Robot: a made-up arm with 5 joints.
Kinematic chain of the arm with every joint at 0, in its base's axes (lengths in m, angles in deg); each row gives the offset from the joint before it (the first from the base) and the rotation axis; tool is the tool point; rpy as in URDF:
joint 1: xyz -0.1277 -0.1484 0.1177 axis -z
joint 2: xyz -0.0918 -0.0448 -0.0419 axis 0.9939 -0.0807 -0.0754
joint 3: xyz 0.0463 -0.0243 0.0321 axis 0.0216 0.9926 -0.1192
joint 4: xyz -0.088 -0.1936 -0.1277 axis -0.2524 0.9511 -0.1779
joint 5: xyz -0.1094 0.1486 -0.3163 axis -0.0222 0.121 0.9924
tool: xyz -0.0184 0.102 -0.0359 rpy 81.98 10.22 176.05
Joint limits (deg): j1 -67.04..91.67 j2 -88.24..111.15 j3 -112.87..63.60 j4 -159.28..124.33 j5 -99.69..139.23
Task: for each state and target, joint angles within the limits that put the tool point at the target. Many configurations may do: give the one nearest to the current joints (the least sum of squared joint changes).
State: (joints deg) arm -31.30 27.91 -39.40 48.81 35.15
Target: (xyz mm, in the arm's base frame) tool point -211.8 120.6 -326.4
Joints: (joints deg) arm -16.92 44.73 -49.14 32.23 36.08
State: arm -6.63 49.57 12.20 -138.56 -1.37
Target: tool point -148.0 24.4 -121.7
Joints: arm -7.45 15.07 19.69 -93.67 15.69
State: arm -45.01 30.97 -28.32 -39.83 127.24
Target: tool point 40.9 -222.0 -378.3
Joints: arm -38.67 0.39 -25.89 -29.56 130.54
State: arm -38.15 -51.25 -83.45 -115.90 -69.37
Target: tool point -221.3 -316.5 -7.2
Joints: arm -45.20 -58.65 -85.84 -156.26 -69.42
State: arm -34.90 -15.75 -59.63 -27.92 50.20
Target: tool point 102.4 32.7 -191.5
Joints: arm -36.09 -10.56 -49.59 -57.91 37.83
